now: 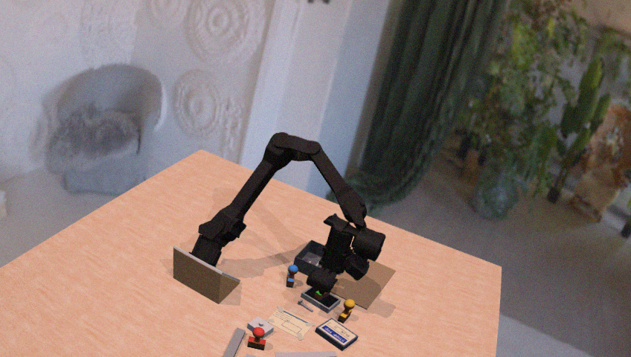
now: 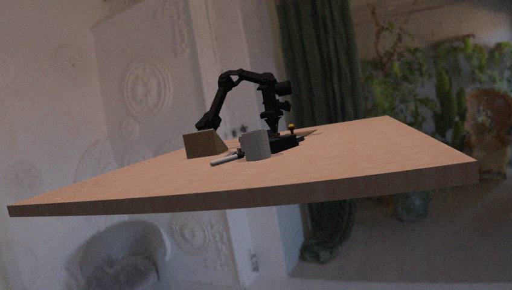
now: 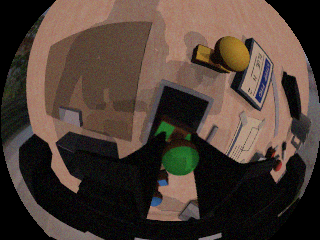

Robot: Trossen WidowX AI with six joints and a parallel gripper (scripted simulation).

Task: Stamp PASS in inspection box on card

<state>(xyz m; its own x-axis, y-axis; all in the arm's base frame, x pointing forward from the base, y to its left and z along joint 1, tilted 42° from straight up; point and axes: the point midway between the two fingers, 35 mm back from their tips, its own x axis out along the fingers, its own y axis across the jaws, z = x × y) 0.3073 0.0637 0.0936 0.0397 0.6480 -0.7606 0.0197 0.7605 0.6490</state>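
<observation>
My gripper tip is now right at the green-knobbed stamp. Also, from my gripper tip: blue-knobbed stamp (10 cm behind, 2 cm to the left, 2 cm below); dark flat pad (3 cm below); yellow-knobbed stamp (8 cm ahead, 3 cm to the right, 2 cm below).
</observation>
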